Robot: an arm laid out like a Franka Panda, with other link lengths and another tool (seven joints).
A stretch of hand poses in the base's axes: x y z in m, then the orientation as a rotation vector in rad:
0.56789, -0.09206, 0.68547, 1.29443, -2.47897, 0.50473
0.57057, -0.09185, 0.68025, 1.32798, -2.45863, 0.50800
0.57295, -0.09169, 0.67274, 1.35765, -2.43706, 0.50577
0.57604, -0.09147, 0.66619, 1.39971, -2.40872, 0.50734
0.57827, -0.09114, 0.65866, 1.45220, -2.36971, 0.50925
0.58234, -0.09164, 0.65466, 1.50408, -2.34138, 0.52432
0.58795, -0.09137, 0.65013, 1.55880, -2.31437, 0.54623
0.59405, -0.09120, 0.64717, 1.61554, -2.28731, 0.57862
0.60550, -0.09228, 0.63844, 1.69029, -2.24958, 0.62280
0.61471, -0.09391, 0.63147, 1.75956, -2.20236, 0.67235
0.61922, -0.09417, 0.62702, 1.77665, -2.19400, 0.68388
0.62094, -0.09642, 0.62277, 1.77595, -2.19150, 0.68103
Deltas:
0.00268, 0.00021, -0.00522, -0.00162, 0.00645, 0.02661
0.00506, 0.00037, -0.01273, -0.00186, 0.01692, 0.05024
0.00815, 0.00059, -0.01928, -0.00331, 0.02727, 0.08415
0.01038, 0.00092, -0.02681, -0.00628, 0.04204, 0.12751
0.01445, 0.00042, -0.03081, -0.01087, 0.04169, 0.17011
0.02006, 0.00069, -0.03534, -0.01693, 0.03524, 0.21518
0.02616, 0.00086, -0.03830, -0.02708, 0.02204, 0.26281
0.03761, -0.00022, -0.04703, -0.04088, 0.00339, 0.32606
0.04682, -0.00185, -0.05400, -0.06213, -0.01158, 0.38880
0.05133, -0.00211, -0.05845, -0.06530, -0.01765, 0.40328
0.05305, -0.00436, -0.06270, -0.06529, -0.01421, 0.40319

